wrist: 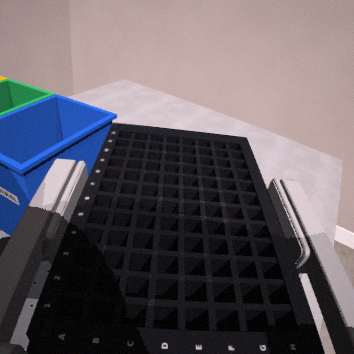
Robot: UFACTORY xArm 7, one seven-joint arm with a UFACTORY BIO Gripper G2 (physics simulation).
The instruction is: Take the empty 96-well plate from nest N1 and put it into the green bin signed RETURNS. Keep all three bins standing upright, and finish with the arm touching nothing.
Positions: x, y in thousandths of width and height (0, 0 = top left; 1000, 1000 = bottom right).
Scene:
gripper: 507, 516
black 96-well plate: 493, 668

